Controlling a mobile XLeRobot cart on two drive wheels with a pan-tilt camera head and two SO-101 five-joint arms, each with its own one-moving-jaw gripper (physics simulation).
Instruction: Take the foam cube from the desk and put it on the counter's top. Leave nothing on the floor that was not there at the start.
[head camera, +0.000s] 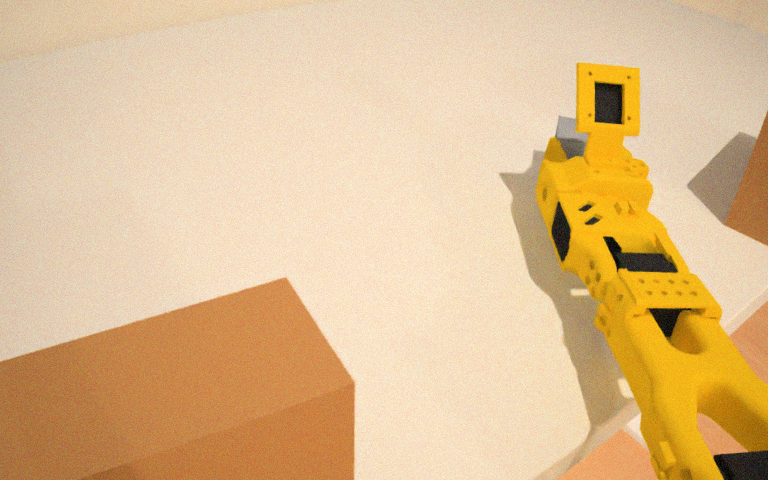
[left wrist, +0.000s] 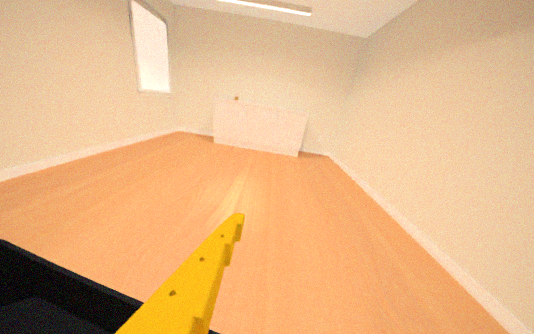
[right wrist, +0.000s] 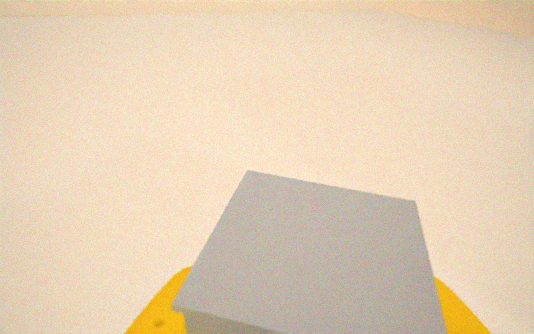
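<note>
The grey foam cube (head camera: 570, 127) (right wrist: 320, 240) is on or just above the pale desk top (head camera: 339, 169) (right wrist: 125, 125). In the head camera, the camera mount of my right gripper (head camera: 576, 148) (right wrist: 312, 280) partly hides it. In the right wrist view the yellow jaws press on the cube's left and right sides, so this gripper is shut on it. Whether the cube's underside touches the desk is hidden. My left gripper (left wrist: 236, 225) shows one notched jaw above the floor; it is open and away from the cube. A white counter-like block (left wrist: 260, 127) stands against the far wall.
A large brown box (head camera: 186, 362) stands at the lower left of the head camera view, and another brown object (head camera: 753, 198) at its right edge. A tiny brown thing (left wrist: 236, 98) sits on the far white block. A black edged part (left wrist: 60, 285) is at the lower left of the left wrist view.
</note>
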